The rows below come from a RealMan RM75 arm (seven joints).
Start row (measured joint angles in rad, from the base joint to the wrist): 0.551, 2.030, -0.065, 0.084, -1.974, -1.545, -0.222
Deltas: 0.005, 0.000, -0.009, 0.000, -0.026, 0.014, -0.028; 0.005, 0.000, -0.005, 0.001, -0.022, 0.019, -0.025; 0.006, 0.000, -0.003, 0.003, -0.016, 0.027, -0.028; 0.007, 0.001, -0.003, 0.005, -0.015, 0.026, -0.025; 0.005, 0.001, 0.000, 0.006, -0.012, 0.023, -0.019; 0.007, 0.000, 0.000, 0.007, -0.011, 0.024, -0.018; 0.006, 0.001, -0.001, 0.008, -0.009, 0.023, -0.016; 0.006, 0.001, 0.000, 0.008, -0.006, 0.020, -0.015; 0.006, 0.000, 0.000, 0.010, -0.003, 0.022, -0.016; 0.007, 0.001, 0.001, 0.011, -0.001, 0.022, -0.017; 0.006, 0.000, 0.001, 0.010, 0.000, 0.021, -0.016; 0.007, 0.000, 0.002, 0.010, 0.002, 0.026, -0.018; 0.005, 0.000, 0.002, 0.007, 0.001, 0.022, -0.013; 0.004, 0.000, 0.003, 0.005, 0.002, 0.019, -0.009; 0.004, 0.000, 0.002, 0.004, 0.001, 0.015, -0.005; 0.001, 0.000, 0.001, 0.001, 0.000, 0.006, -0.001; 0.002, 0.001, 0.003, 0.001, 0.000, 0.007, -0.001; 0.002, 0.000, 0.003, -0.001, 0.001, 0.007, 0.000
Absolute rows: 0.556, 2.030, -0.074, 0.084, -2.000, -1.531, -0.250; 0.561, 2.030, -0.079, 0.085, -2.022, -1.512, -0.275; 0.567, 2.030, -0.082, 0.088, -2.038, -1.485, -0.303; 0.574, 2.031, -0.085, 0.093, -2.053, -1.459, -0.328; 0.579, 2.032, -0.085, 0.099, -2.065, -1.436, -0.347; 0.586, 2.032, -0.085, 0.106, -2.076, -1.412, -0.365; 0.592, 2.033, -0.086, 0.114, -2.085, -1.389, -0.381; 0.598, 2.034, -0.086, 0.122, -2.091, -1.369, -0.396; 0.604, 2.034, -0.086, 0.132, -2.094, -1.347, -0.412; 0.611, 2.035, -0.085, 0.143, -2.095, -1.325, -0.429; 0.617, 2.035, -0.084, 0.153, -2.095, -1.304, -0.445; 0.624, 2.035, -0.082, 0.163, -2.093, -1.278, -0.463; 0.629, 2.035, -0.080, 0.170, -2.092, -1.256, -0.476; 0.633, 2.035, -0.077, 0.175, -2.090, -1.237, -0.485; 0.637, 2.035, -0.075, 0.179, -2.089, -1.222, -0.490; 0.638, 2.035, -0.074, 0.180, -2.089, -1.216, -0.491; 0.640, 2.036, -0.071, 0.181, -2.089, -1.209, -0.492; 0.642, 2.036, -0.068, 0.180, -2.088, -1.202, -0.492
